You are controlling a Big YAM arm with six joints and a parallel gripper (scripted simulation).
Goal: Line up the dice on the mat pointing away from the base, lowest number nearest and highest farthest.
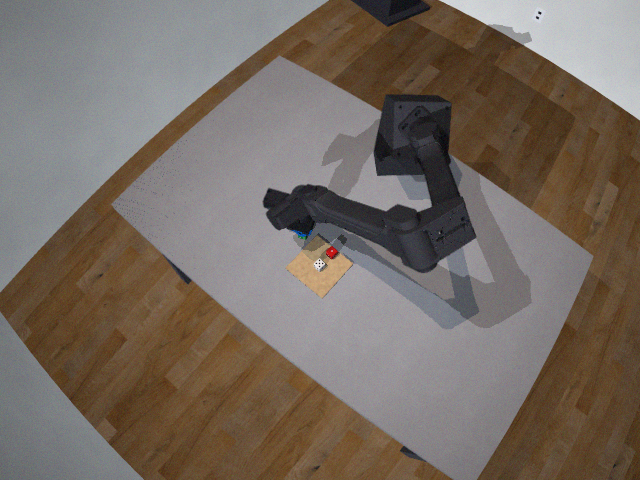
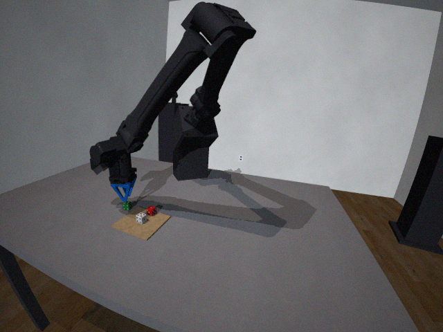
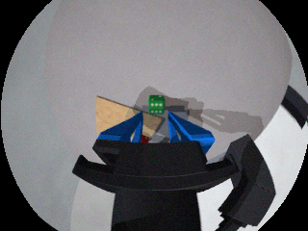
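Right now my hand is 40 mm above the green die. From my hand the other things lie so: tan mat: 110 mm to the left, 50 mm below, 20 mm ahead; red die: 100 mm to the left, 30 mm below, 30 mm behind; white die: 110 mm to the left, 30 mm below, 20 mm ahead.
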